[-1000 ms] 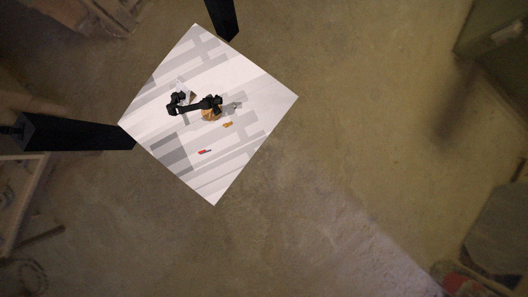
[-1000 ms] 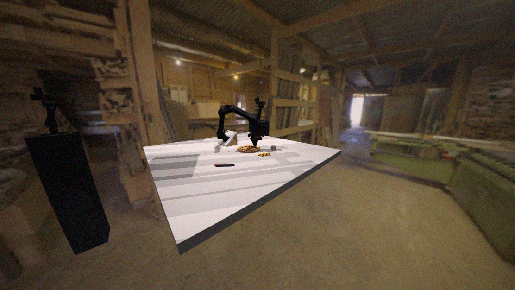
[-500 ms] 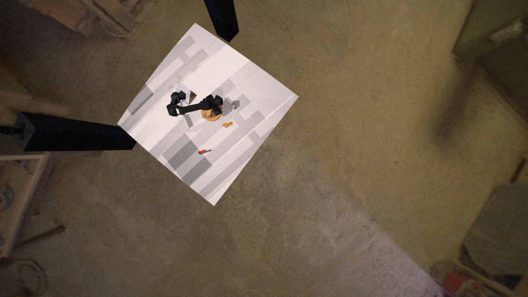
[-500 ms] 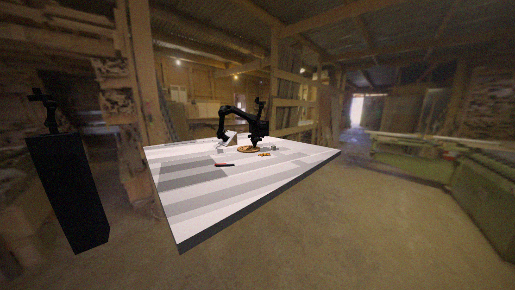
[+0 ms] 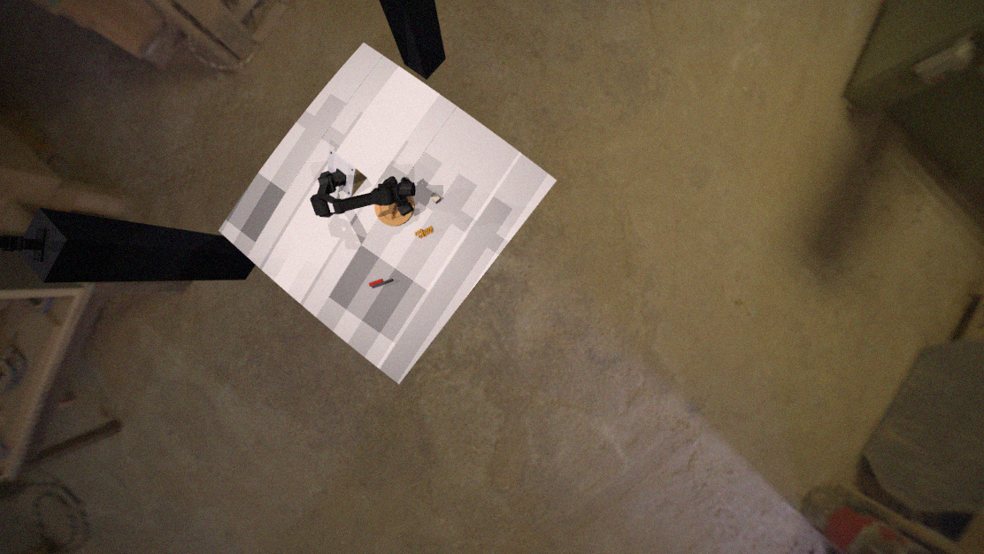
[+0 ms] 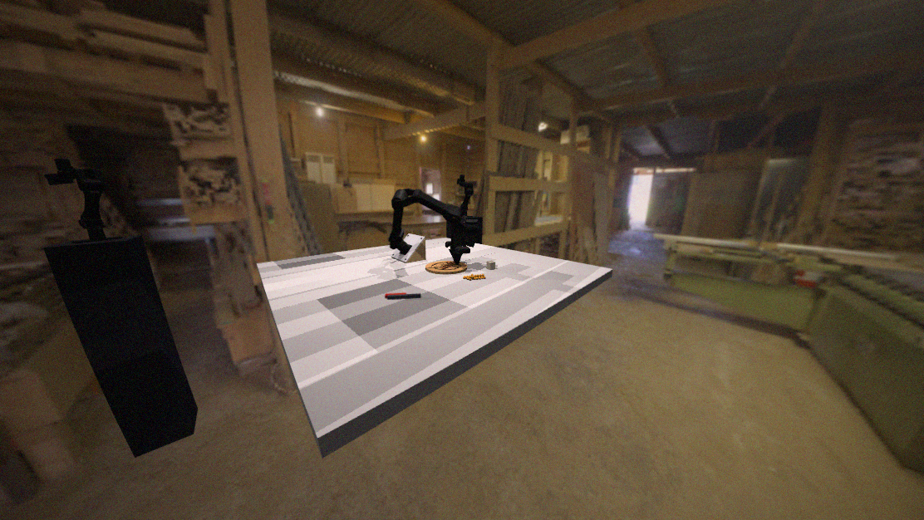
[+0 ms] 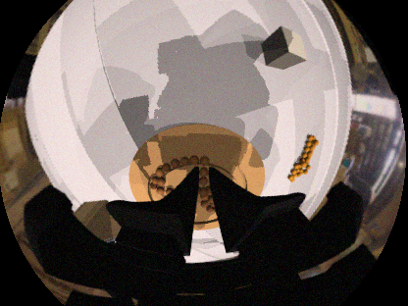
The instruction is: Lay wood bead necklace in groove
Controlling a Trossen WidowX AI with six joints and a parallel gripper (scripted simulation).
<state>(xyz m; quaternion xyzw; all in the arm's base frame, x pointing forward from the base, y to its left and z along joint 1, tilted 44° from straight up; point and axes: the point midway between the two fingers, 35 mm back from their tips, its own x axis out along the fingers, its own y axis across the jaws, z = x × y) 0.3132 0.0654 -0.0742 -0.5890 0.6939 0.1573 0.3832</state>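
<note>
Now: gripper tip 120 mm short of the small grey cube and 110 mm to the right of it. From my gripper tip the other things lie so: black marker: 160 mm ahead, 390 mm to the right, 10 mm below.
</note>
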